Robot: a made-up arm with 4 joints.
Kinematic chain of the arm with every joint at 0, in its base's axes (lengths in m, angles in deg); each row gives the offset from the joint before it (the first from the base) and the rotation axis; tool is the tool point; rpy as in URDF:
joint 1: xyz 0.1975 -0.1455 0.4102 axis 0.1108 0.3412 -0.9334
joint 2: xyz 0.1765 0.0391 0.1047 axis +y
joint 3: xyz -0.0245 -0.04 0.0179 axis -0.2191 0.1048 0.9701
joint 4: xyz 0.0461 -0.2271 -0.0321 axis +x
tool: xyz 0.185 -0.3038 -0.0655 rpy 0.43 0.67 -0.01
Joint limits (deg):
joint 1: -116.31..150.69
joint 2: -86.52..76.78
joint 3: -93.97..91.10
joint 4: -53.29..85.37
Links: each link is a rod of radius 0.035 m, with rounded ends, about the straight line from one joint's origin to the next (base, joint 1, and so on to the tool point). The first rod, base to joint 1, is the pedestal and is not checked.
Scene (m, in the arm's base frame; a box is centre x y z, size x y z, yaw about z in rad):
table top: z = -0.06
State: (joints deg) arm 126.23 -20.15 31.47 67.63
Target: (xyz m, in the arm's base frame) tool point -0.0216 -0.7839 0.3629
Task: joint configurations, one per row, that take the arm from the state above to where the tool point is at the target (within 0.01 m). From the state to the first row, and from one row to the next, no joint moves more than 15 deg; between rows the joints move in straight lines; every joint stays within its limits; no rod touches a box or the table.
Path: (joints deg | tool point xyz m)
1: 118.01 -32.11 34.17 65.40 | -0.2231 -0.5759 0.2088
2: 109.80 -44.06 36.88 63.16 | -0.1340 -0.6989 0.2751
3: 101.58 -56.02 39.58 60.93 | -0.0216 -0.7839 0.3629

